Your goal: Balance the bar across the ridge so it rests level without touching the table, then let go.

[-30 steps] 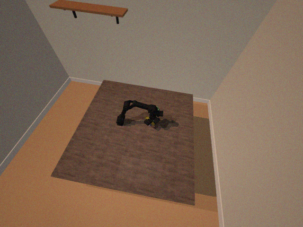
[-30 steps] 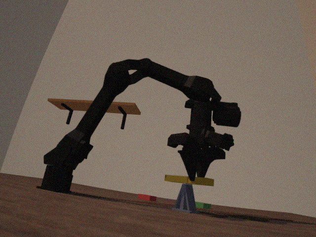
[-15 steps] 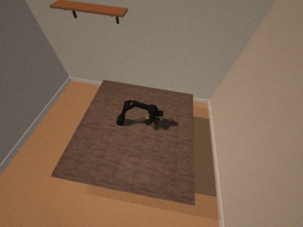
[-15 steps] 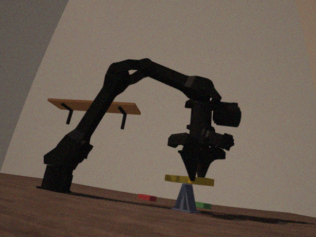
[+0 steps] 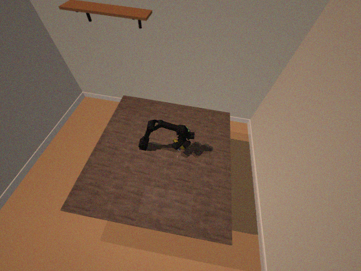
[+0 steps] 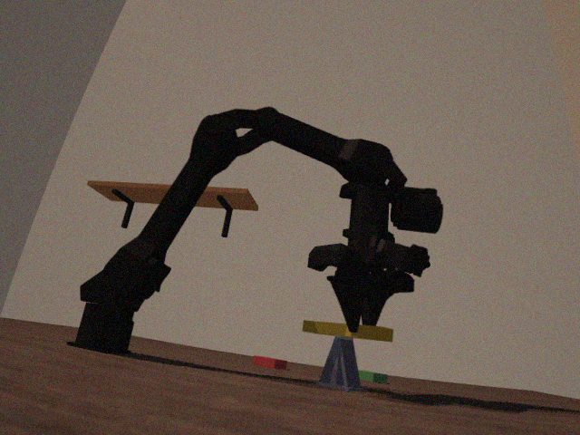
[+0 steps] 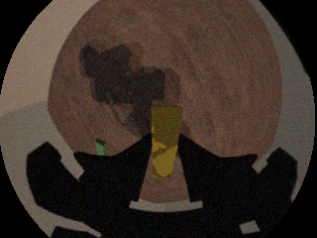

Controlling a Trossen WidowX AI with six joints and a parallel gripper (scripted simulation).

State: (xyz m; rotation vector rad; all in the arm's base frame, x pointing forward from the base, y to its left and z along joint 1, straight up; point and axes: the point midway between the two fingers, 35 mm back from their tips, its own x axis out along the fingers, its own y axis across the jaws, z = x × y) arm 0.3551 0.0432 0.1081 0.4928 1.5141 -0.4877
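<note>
My gripper tip is 2 cm to the right of the yellow bar and 2 cm past it. Round my gripper tip: small red block: 24 cm to the left, 17 cm behind, 7 cm below; small green block: 25 cm to the left, 7 cm below, 3 cm ahead.
</note>
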